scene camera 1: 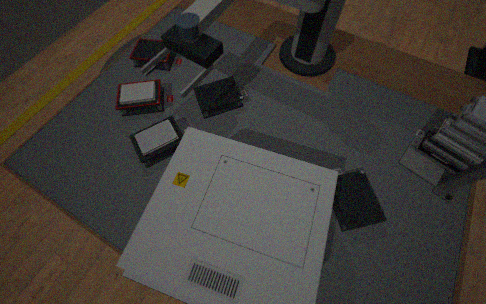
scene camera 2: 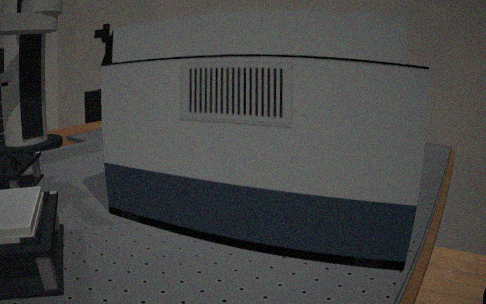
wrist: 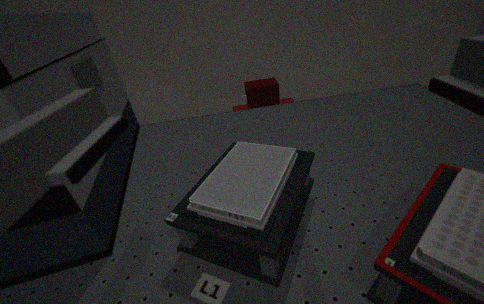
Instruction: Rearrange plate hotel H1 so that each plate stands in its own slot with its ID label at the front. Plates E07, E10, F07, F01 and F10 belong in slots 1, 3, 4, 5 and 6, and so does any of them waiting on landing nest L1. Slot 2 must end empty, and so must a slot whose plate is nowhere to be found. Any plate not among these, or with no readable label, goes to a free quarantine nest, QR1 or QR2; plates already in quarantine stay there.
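Places are measured from the arm's base along level axes (x ahead, y left, z up), in millimetres.
Where they show: gripper, fingertip midpoint: (scene camera 1: pixel 161 83) (wrist: pixel 269 86); arm's base, origin of the base link: (scene camera 1: pixel 306 56) (scene camera 2: pixel 27 148).
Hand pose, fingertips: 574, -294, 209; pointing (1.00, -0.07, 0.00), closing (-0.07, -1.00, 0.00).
Observation:
Things, the pixels of their top centre, and the offset from my fingertips, as dx, dy, dz. "spot": a spot on its surface instead.
- empty black nest, middle of its top: (scene camera 1: pixel 217 91) -152, +92, -137
- plate with a smooth white top, middle of its top: (scene camera 2: pixel 3 206) (wrist: pixel 247 171) (scene camera 1: pixel 155 135) +118, +16, -132
- white plate, middle of its top: (scene camera 1: pixel 137 91) +2, -170, -132
- Hotel H1, surface spot: (scene camera 1: pixel 424 165) spot: -269, +861, -188
- large white cabinet, middle of its top: (scene camera 2: pixel 291 29) (scene camera 1: pixel 236 214) +231, +409, +49
- dark nest, middle of its top: (scene camera 1: pixel 357 197) -21, +679, -141
My gripper (scene camera 1: pixel 163 82) (wrist: pixel 269 87) is open and empty, its two fingers wide apart. It hangs between the quarantine nests and an empty black nest (scene camera 1: pixel 218 96). Landing nest L1 (scene camera 1: pixel 149 159) (wrist: pixel 305 162) bears a plate with a smooth white top (scene camera 1: pixel 156 136) (wrist: pixel 245 180); the marks on its front are too blurred to read. A red-rimmed nest (scene camera 1: pixel 117 100) (wrist: pixel 407 223) bears a white plate (scene camera 1: pixel 138 92) (wrist: pixel 460 225), its wells showing in the wrist view. The other red-rimmed nest (scene camera 1: pixel 147 50) looks empty. Hotel H1 (scene camera 1: pixel 424 165) is at the right, its slots and labels not readable.
A large white cabinet (scene camera 1: pixel 255 210) (scene camera 2: pixel 325 120) stands in the front middle. A dark nest (scene camera 1: pixel 359 200) lies right of it. The arm's column (scene camera 1: pixel 311 35) (scene camera 2: pixel 31 85) stands at the back. A red box (wrist: pixel 262 92) is beyond L1 in the wrist view.

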